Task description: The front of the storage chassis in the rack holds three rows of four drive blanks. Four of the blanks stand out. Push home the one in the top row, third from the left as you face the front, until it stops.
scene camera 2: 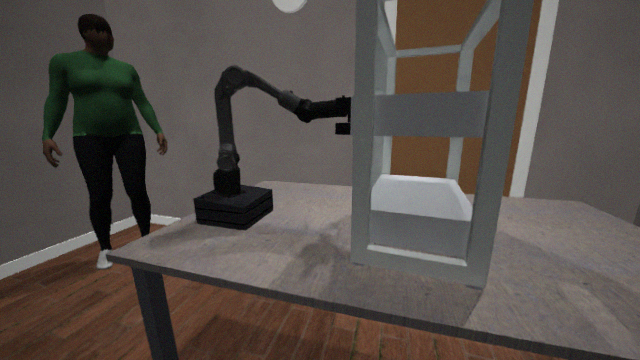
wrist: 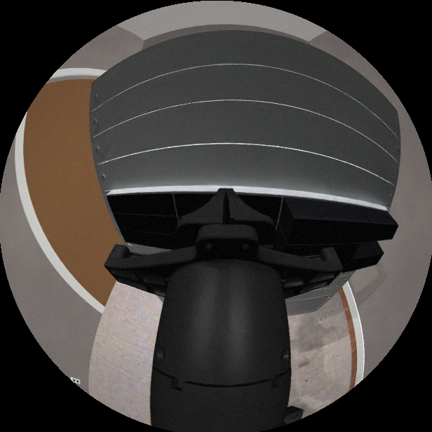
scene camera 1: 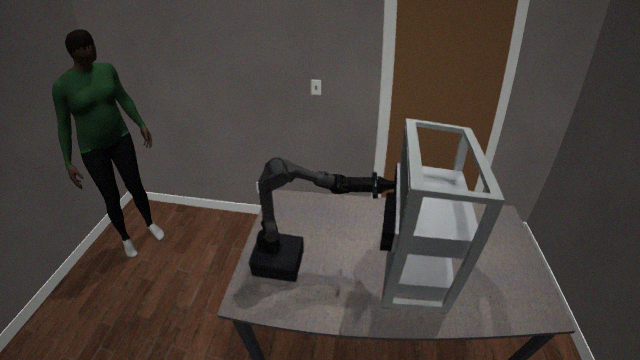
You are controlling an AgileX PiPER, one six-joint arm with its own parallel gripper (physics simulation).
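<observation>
The storage chassis (wrist: 225, 120) (scene camera 2: 430, 115) sits in the grey rack (scene camera 1: 404, 240) (scene camera 2: 364, 175). In the wrist view, two black top-row blanks stand out side by side on the right: apparently the third from the left (wrist: 320, 225) and the fourth (wrist: 384, 229). Another standing-out blank (wrist: 370, 254) shows lower at the right. My gripper (wrist: 225, 197) (scene camera 1: 395, 185) is shut and holds nothing. Its tips are at the chassis's upper front edge, left of the standing-out pair, seemingly before the second column. Contact is unclear. The rack post hides the tips in scene camera 2.
The rack stands on the table (scene camera 1: 330, 235) (scene camera 2: 300, 245). The arm's black base (scene camera 1: 276, 257) (scene camera 2: 232, 207) is to its left. A person in a green top (scene camera 1: 95, 107) (scene camera 2: 95, 95) stands beyond the table at the left. A brown door (scene camera 1: 450, 65) (wrist: 60, 175) is behind the rack.
</observation>
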